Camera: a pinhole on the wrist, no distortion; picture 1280 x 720 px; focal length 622.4 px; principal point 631.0 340.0 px. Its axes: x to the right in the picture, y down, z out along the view. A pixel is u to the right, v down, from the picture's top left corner.
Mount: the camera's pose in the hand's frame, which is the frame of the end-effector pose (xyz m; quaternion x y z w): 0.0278 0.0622 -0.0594 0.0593 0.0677 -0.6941 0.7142
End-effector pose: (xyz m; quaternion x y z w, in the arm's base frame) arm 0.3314 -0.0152 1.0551 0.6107 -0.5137 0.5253 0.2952
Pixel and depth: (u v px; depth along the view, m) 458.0 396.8 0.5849
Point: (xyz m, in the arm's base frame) 0.3972 -0.5681 0.9651
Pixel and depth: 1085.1 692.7 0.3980
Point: 0.6741 -0.2645 1.2827
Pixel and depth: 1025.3 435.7 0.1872
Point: 0.4430 -0.1021 1.1015
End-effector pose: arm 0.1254 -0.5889 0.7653 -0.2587 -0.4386 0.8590 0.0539
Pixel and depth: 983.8 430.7 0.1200
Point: 0.0572 -0.5913 0.7882
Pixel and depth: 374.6 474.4 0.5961
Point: -0.2640 -1.0742 0.8197
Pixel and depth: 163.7 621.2 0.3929
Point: -0.1965 -0.9737 0.6424
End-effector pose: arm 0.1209 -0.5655 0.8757 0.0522 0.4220 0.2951 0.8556
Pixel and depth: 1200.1 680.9 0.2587
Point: 0.4172 -0.6170 0.7763
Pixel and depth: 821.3 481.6 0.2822
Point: 0.3522 -0.5376 0.9127
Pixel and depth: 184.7 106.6 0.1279
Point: 0.1148 -0.4585 0.9866
